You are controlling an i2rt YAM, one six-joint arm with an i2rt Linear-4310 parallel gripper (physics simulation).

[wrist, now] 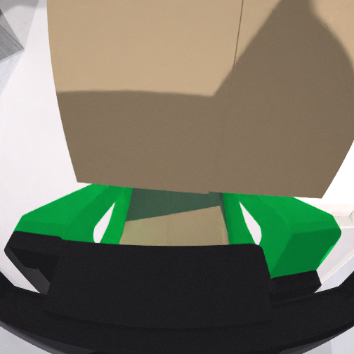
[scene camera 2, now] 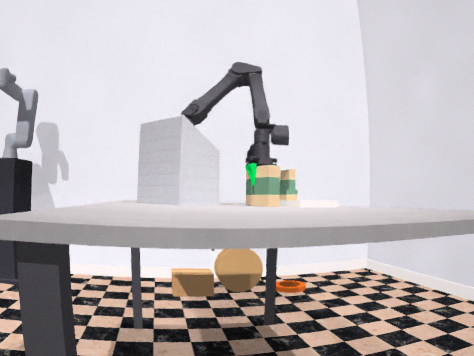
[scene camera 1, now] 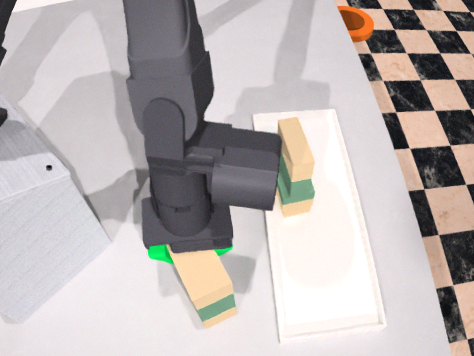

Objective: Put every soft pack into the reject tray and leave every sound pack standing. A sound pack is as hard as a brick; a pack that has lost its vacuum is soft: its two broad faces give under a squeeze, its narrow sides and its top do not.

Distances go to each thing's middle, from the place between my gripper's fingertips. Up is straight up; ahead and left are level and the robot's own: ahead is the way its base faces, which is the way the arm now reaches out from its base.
Labels:
Now: the white reject tray [scene camera 1: 325, 285] 170 mm ahead of my hand, 110 mm to the left of it and 60 mm below it.

